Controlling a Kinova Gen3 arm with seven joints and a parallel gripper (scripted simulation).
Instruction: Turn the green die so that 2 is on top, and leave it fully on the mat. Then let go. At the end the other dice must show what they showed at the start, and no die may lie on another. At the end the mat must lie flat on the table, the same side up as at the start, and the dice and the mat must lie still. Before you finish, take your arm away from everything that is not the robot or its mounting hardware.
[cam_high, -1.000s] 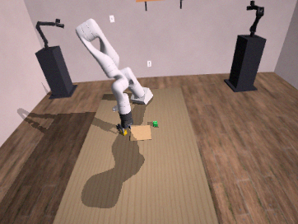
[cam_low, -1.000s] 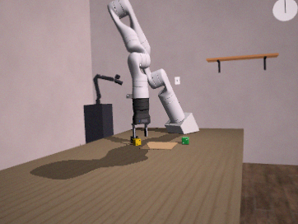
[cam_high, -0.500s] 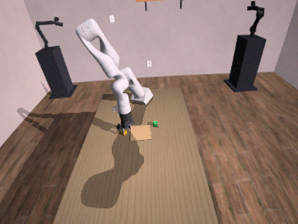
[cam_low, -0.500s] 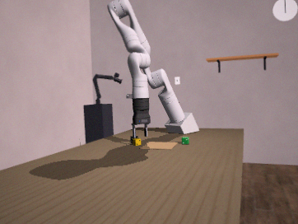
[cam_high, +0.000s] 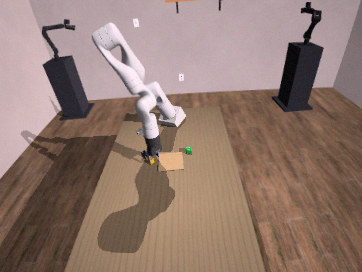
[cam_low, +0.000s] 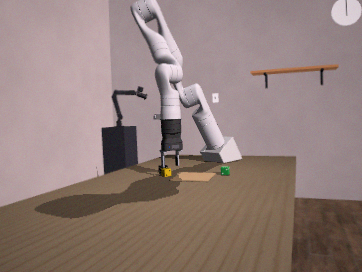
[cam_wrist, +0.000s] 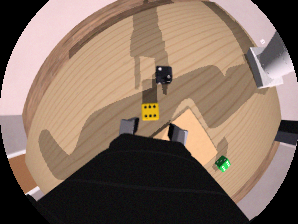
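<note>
Right now the yellow die is 10 mm behind my hand, 20 mm to the right of it and 40 mm below it. Also, from my hand: tan mat (10 mm behind, 90 mm to the left, 60 mm below); black die (80 mm behind, 60 mm to the right, 40 mm below); green die (70 mm behind, 200 mm to the left, 40 mm below).
</note>
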